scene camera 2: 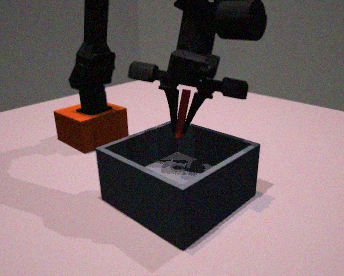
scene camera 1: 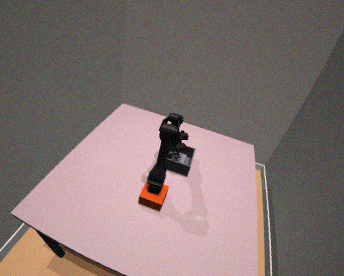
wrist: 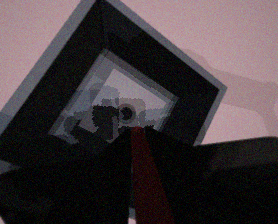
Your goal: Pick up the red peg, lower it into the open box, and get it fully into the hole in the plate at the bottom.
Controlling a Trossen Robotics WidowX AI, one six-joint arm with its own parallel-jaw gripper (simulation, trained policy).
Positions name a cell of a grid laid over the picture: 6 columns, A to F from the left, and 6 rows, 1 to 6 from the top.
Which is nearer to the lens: the grey plate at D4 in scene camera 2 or the dark box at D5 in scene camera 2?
The dark box.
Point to a dark box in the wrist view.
At B3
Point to a grey plate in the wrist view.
C4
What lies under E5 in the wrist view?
The gripper.
